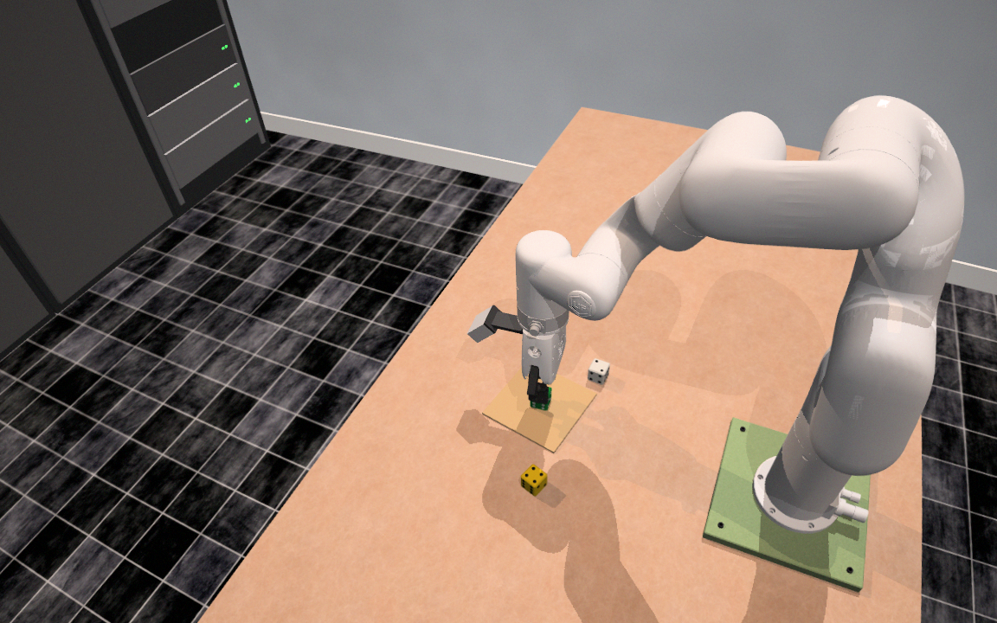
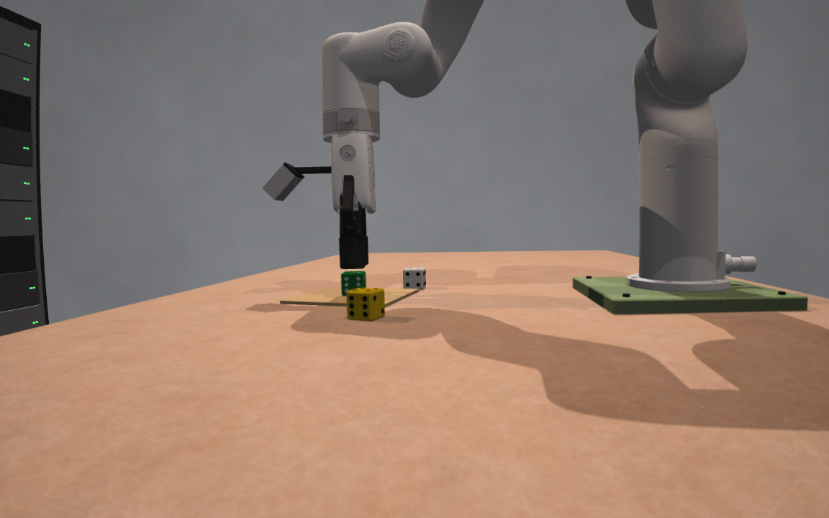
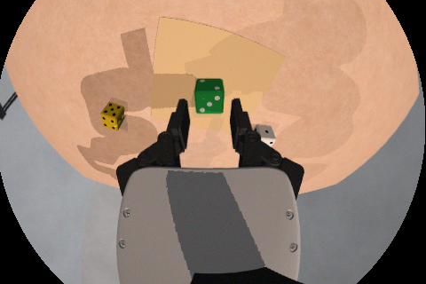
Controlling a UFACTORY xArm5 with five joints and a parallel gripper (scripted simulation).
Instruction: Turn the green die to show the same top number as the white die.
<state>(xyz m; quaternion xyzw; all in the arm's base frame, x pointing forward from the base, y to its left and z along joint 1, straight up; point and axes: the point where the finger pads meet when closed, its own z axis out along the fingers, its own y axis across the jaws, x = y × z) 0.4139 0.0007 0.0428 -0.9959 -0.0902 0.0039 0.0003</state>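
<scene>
The green die is 40 mm below my hand. Round my hand: tan mat (60 mm below); then white die (60 mm behind, 100 mm to the right, 40 mm below); then yellow die (50 mm behind, 140 mm to the left, 40 mm below).
</scene>
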